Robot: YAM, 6 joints.
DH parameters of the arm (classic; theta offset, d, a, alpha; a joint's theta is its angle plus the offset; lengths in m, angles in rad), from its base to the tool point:
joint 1: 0 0.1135 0.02 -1.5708
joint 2: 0 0 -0.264 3.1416
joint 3: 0.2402 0 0.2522 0
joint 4: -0.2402 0 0.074 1.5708
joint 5: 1.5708 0 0 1.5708
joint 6: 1.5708 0.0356 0 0
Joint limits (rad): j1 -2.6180..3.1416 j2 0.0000..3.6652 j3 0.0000..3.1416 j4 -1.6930..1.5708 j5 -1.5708..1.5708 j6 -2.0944..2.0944
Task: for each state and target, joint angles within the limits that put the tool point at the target. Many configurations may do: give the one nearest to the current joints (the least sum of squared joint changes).
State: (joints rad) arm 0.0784 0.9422 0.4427 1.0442 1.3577 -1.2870
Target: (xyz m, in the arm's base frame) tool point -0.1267 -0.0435 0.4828
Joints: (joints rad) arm 0.0705 0.3012 1.0743 1.1780 1.3183 -1.2870
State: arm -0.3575 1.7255 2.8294 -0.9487 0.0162 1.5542
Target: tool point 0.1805 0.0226 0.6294
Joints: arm 0.1096 1.6068 2.7662 -1.1270 -0.0767 1.5542
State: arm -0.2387 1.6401 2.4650 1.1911 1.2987 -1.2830
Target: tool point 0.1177 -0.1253 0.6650
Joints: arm -0.6159 1.7082 2.4567 1.1430 1.2983 -1.2830
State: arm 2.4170 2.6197 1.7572 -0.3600 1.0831 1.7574
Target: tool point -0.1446 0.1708 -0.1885
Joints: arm 2.4118 3.0687 1.2525 -0.4731 1.0504 1.7574
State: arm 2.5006 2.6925 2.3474 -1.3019 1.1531 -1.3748
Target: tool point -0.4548 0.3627 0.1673
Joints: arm 2.5206 2.8159 2.7290 -0.7568 1.0208 -1.3748
